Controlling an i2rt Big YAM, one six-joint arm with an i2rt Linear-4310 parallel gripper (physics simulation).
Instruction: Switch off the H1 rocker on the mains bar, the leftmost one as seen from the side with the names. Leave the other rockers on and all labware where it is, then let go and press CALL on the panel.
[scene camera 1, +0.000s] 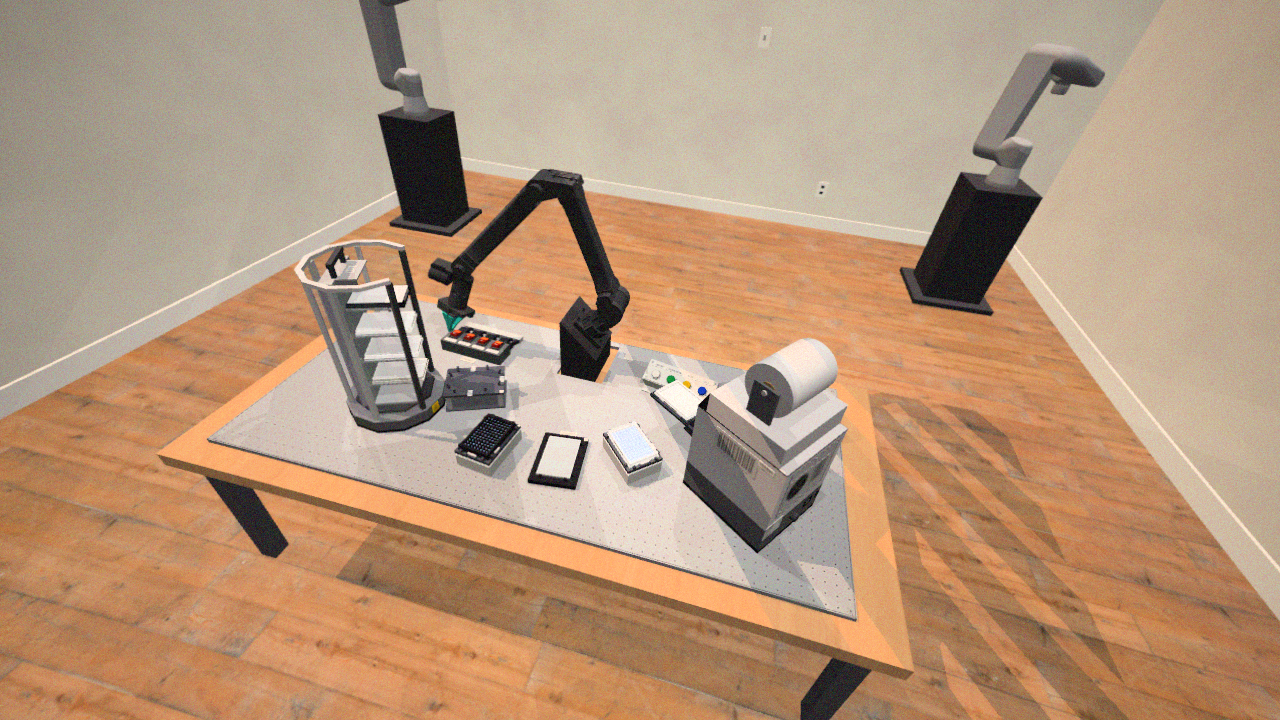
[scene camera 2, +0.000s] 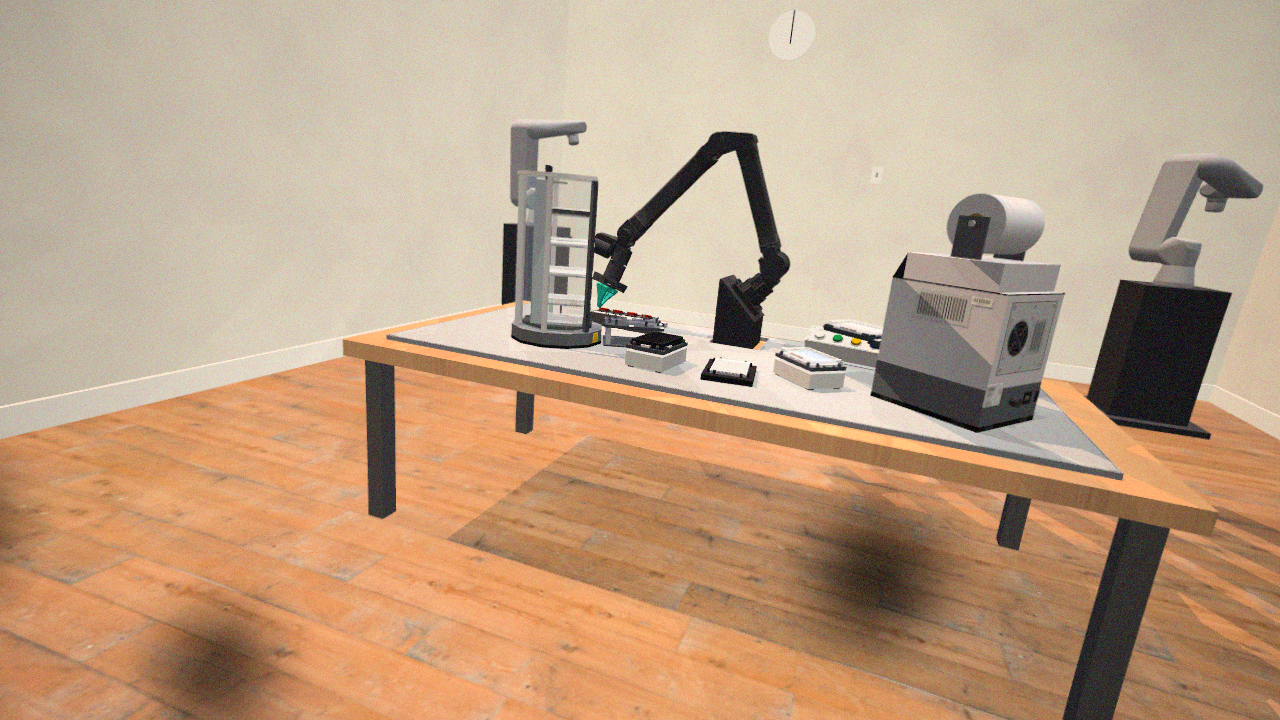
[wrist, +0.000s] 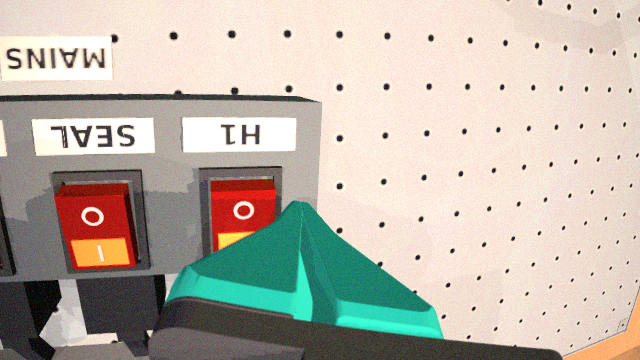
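Seen in the pictures: gripper, fingertip midpoint: (scene camera 1: 450, 331) (scene camera 2: 598, 307) (wrist: 296, 216); arm's base at its link origin: (scene camera 1: 589, 328) (scene camera 2: 744, 298).
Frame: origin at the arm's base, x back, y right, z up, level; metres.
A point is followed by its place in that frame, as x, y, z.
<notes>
The mains bar (scene camera 1: 475, 354) @(-0.098, 0.346, -0.114) (scene camera 2: 631, 324) (wrist: 172, 220) @(-0.048, 0.411, -0.092) lies at the back left of the table with its rockers up. In the wrist view the H1 rocker (wrist: 227, 200) @(-0.057, 0.432, -0.080) is red, with its O end raised and its I end orange, tilted like the SEAL rocker (wrist: 95, 200) @(-0.063, 0.389, -0.079) beside it. My gripper (scene camera 1: 452, 327) @(-0.047, 0.455, -0.081) (scene camera 2: 600, 306) @(-0.047, 0.455, -0.081) (wrist: 296, 216) @(-0.047, 0.455, -0.081) is shut and empty. Its teal fingertips hang over the H1 end of the bar and hide the lower right part of that rocker; contact cannot be told. The panel (scene camera 1: 663, 367) @(-0.052, -0.253, -0.054) (scene camera 2: 841, 351) @(-0.102, -0.300, -0.099) with coloured buttons stands right of the arm base.
A glass-sided plate tower (scene camera 1: 409, 335) (scene camera 2: 591, 259) stands left of the bar. A grey rack (scene camera 1: 475, 387) @(-0.282, 0.247, -0.072) sits in front of it. A black-topped block (scene camera 1: 488, 438) @(-0.455, 0.122, -0.064), a framed plate (scene camera 1: 560, 457) @(-0.428, -0.057, -0.109), a pale plate block (scene camera 1: 632, 446) @(-0.377, -0.234, -0.067) and a large machine (scene camera 1: 760, 465) @(-0.516, -0.524, 0.118) (scene camera 2: 939, 349) @(-0.485, -0.485, 0.011) stand along the front.
</notes>
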